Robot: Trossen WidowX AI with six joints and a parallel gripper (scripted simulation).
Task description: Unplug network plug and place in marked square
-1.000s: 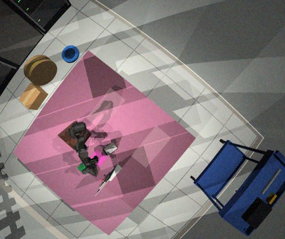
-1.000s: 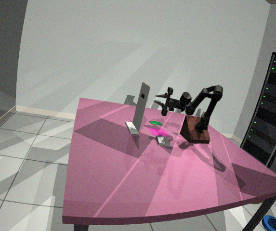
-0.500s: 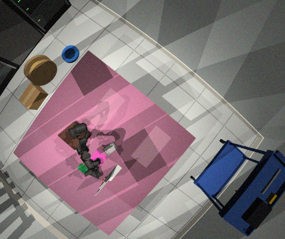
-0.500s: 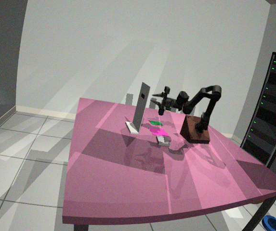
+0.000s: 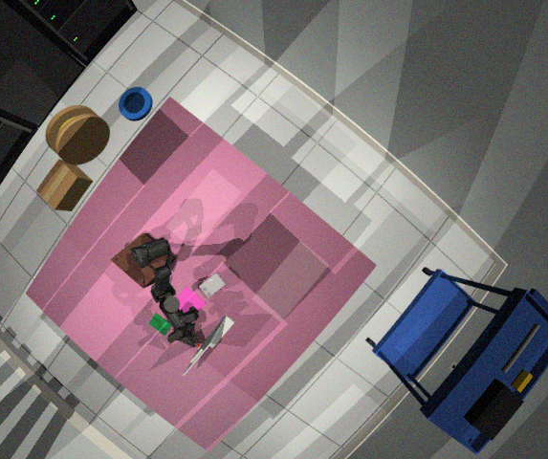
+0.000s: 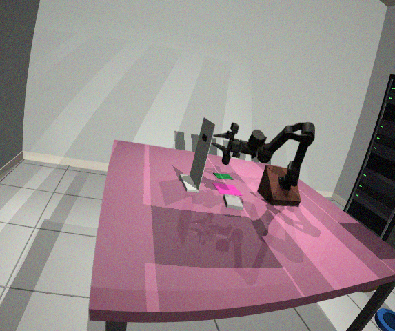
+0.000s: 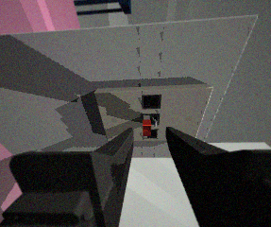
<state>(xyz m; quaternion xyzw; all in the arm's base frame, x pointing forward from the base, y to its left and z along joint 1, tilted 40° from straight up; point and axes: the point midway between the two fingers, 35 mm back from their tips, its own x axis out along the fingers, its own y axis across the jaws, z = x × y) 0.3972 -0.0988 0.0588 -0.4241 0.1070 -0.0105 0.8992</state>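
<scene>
Now: the red plug 20 mm ahead of my gripper tip. Round my gripper tip: magenta square (140 mm behind, 230 mm below); grey block (120 mm behind, 150 mm to the left, 220 mm below).
</scene>
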